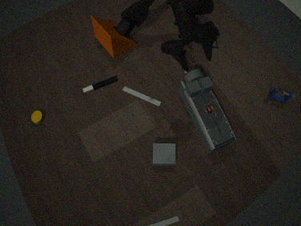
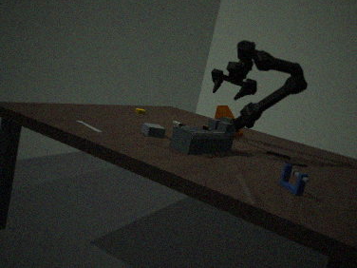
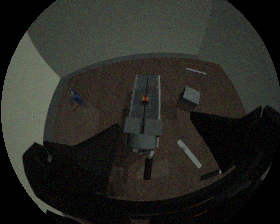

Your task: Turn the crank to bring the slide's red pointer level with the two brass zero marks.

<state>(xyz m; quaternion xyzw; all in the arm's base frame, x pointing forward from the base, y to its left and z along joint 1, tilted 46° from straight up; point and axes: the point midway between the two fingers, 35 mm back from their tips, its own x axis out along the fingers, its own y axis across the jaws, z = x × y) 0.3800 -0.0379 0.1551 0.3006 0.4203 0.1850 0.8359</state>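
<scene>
The red pointer lies 120 mm below my gripper tip, 100 mm ahead of it and 10 mm to the left of it. The rest, counted from my gripper tip: grey block (190 mm to the right, 190 mm below, 140 mm ahead); then yellow disc (540 mm to the right, 210 mm behind, 200 mm below); then black-and-white marker (270 mm to the right, 210 mm behind, 200 mm below).
</scene>
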